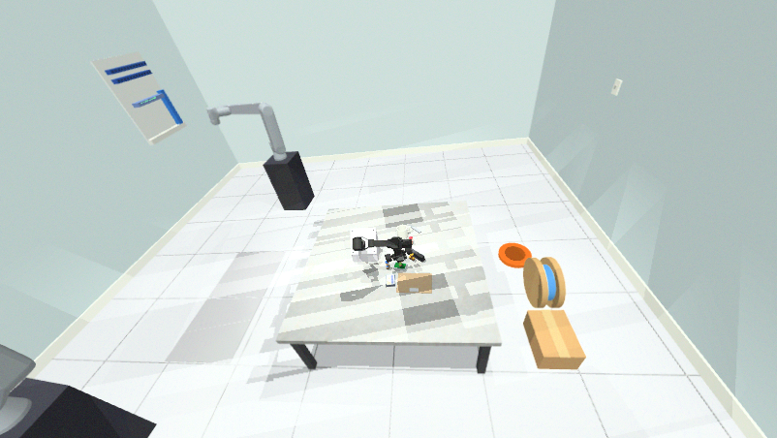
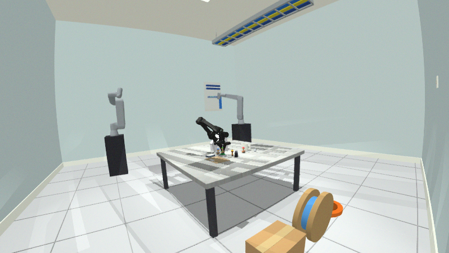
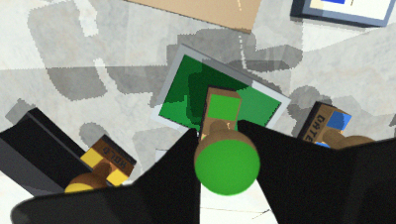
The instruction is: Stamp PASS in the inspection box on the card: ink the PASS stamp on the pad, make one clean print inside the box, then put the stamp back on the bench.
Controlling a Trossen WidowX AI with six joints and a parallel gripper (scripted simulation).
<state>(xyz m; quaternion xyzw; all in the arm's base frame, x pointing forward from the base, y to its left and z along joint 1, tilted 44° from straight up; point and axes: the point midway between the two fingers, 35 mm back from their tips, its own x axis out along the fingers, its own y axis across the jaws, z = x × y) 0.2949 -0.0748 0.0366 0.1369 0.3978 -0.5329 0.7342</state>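
Now: the green ink pad 50 mm below my gripper tip. Round my gripper tip: green-knobbed stamp (right at my gripper tip); black block (100 mm to the left, 100 mm ahead, 30 mm below); yellow-knobbed stamp (70 mm to the left, 70 mm ahead, 30 mm below).
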